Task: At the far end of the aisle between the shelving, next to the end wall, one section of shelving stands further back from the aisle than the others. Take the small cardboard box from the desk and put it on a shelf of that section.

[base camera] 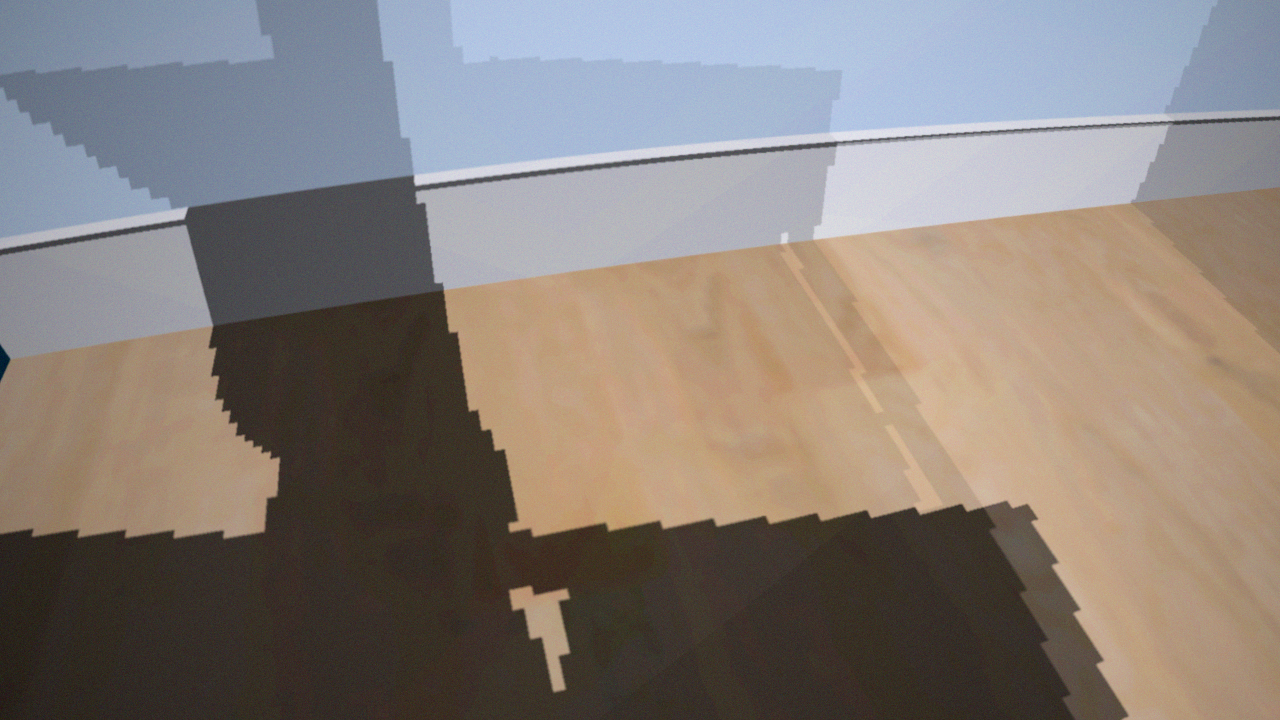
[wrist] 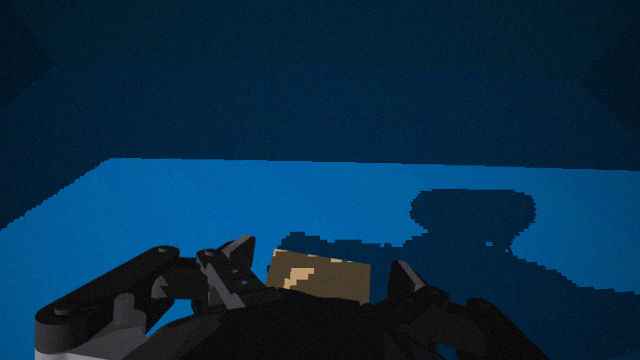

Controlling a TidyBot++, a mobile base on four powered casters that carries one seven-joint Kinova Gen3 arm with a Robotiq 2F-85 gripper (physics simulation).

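Places are measured from the arm's base along level axes (x back, y right, z up), in metres.
Pixels of known places: gripper, fingertip midpoint: (wrist: 321, 263).
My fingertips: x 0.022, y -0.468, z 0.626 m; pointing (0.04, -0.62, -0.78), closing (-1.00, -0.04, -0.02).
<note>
Ahead of a thing's pixels: the offset from my fingertips to its top centre. "pt": to the spot under its first point. Level surfaces: height alone.
The small cardboard box {pt dx -0.007, dy +0.016, dz +0.028 m} (wrist: 330, 280) shows in the wrist view, low and near the middle, brown and mostly in shadow with a few lit patches. My gripper (wrist: 321, 263) is open. Its fingers stand apart on either side of the box, with a gap at each side. The box's lower part is hidden behind the gripper's dark body. Beyond the fingers lies a blue shelf board {dz -0.032 m} (wrist: 225, 195), lit in front and dark toward the back. The desk does not show in either view.
Dark blue panels (wrist: 320, 115) close off the shelf's back and sides. In the base camera view, a pale blue wall (base camera: 626, 98) with a white skirting board (base camera: 626, 214) stands across the wooden floor {dz -1.023 m} (base camera: 671, 385). A dark blue corner {pt dx -0.482, dy +0.060, dz -1.017 m} (base camera: 3, 360) shows at the left edge. Shadows cross floor and wall.
</note>
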